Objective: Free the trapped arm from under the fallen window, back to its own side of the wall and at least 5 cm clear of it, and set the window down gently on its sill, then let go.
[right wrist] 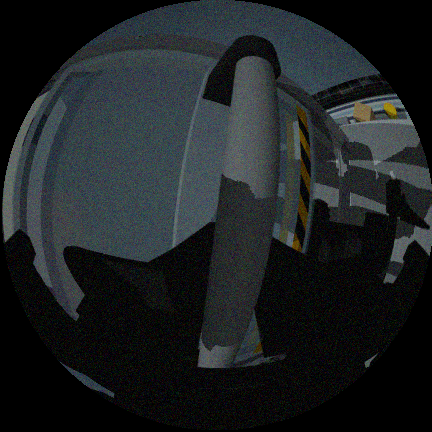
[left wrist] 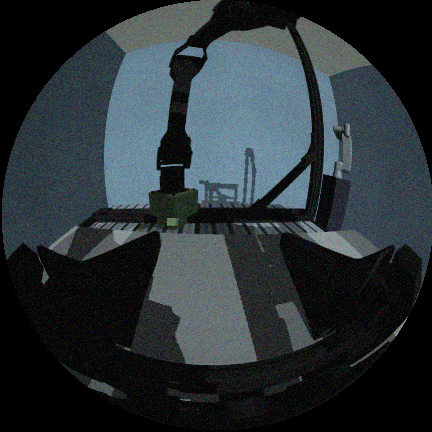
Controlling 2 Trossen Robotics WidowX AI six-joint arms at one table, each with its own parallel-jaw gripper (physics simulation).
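Places are measured from the left arm's base along level axes (x down, y left, z ahead), in metres.
Where they show: left gripper, fingertip midpoint: point(left wrist: 221, 239); right arm's base, origin of the base link: point(left wrist: 172, 190).
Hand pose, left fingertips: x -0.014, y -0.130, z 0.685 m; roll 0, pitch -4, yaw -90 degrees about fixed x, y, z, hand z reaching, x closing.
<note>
After its pixels a point has its place.
My right gripper point(right wrist: 228, 229) @[x -0.221, y -0.129, z 0.506 m] is shut on the window's handle point(right wrist: 252, 130) @[x -0.241, y -0.089, z 0.550 m], a thick grey bar with a black end mount, which runs between the fingers. Behind it the window's pane point(right wrist: 125, 150) @[x -0.288, y -0.091, z 0.497 m] and pale frame fill the left and middle of the right wrist view. The window's sill and its lower edge are hard to make out. My left gripper point(left wrist: 221, 239) @[x -0.014, y -0.130, z 0.685 m] is open, with nothing between its wide-apart dark fingers, above a grey table surface point(left wrist: 200, 300) @[x 0.016, y -0.119, z 0.658 m]. The window does not show plainly in the left wrist view, so the left gripper's distance from it cannot be told.
A black arm point(left wrist: 179, 110) @[x -0.185, y -0.026, z 0.953 m] rises behind a green box point(left wrist: 172, 204) @[x 0.044, y -0.016, z 0.937 m]. A black post point(left wrist: 317, 125) @[x -0.217, y -0.429, z 1.028 m] with a diagonal brace stands right of it, beside a dark box point(left wrist: 334, 202). A yellow-black striped strip point(right wrist: 303, 175) @[x -0.142, y -0.076, z 0.496 m], a tan block point(right wrist: 363, 111) @[x 0.058, y 0.144, z 0.549 m] and a yellow object point(right wrist: 390, 110) lie beyond the handle.
</note>
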